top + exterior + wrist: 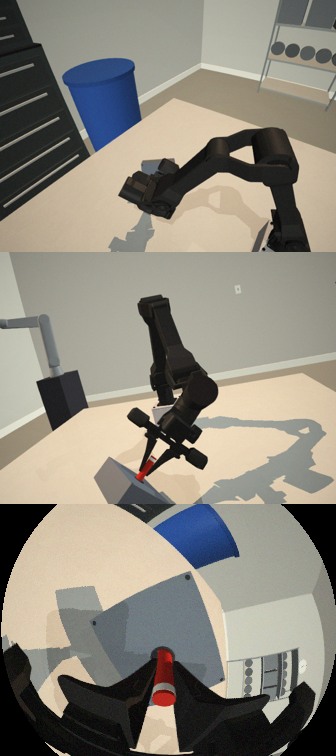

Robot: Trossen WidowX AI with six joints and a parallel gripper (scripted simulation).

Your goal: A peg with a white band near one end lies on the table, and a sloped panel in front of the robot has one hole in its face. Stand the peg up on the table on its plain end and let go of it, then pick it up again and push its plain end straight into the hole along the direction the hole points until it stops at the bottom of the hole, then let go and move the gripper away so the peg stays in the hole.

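Right now my gripper tip is 1 cm past the red peg, 1 cm to the right of it and 1 cm below it. Round my gripper tip: grey sloped panel: 2 cm ahead, 2 cm to the right, 3 cm below.
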